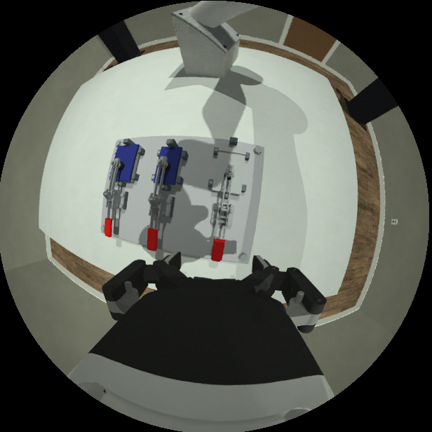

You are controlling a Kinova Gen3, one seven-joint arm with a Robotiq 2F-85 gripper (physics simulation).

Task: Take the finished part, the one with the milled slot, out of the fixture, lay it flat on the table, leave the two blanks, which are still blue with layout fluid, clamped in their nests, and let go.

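The fixture plate (192, 232) lies on the white table. Two blue blanks (128, 159) (173, 172) sit in its left and middle nests, each with a clamp arm over it. In the right nest, a pale finished part (237, 167) blends with the plate; thin dark lines mark its far and near edges, and its slot cannot be made out. The right toggle clamp (225, 202) reaches over this nest; whether it presses down cannot be told. My gripper (216, 261) is open and empty, in front of the fixture's near edge and apart from the clamps.
Red clamp handles (108, 227) (152, 239) (218, 250) point toward me along the fixture's near side. The robot's grey base (207, 52) stands at the far side of the table. The white table (320, 200) extends right of the fixture, partly under the arm's shadow.
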